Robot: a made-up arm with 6 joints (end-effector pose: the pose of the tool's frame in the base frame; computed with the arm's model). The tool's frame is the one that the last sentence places. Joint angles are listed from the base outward.
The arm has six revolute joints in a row. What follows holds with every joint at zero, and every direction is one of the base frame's.
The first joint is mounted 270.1 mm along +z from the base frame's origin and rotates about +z.
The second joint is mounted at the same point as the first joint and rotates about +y.
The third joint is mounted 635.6 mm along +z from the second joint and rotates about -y.
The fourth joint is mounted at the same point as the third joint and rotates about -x.
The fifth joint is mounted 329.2 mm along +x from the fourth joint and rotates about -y.
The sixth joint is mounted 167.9 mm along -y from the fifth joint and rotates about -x.
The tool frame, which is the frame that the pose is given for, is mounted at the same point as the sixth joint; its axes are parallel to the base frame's.
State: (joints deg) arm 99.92 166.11 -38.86 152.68 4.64 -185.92
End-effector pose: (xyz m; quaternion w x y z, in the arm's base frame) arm -0.1162 -0.2014 -0.2778 0.0567 -0.7441 0.5542 -0.3687
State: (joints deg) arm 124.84 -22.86 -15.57 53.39 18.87 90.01
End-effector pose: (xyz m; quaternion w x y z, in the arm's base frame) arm 0.0465 0.1085 1.0312 0.2369 -0.2761 -0.9066 0.2139
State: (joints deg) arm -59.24 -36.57 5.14 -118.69 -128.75 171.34
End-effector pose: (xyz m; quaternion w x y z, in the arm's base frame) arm 0.0514 0.0712 0.8897 0.2913 -0.7252 -0.5405 0.3116
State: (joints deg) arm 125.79 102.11 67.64 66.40 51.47 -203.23
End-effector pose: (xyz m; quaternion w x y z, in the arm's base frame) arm -0.5186 0.8342 0.0773 0.0619 0.0585 0.9713 0.2220
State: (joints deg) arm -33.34 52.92 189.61 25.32 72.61 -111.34
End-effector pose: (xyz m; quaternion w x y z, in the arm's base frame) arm 0.0989 -0.2468 0.8269 0.2185 -0.4758 -0.5135 0.6799
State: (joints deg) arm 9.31 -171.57 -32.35 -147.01 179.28 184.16
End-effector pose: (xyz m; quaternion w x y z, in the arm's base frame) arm -0.3018 0.0932 -0.0744 0.9141 0.2049 0.3496 -0.0145
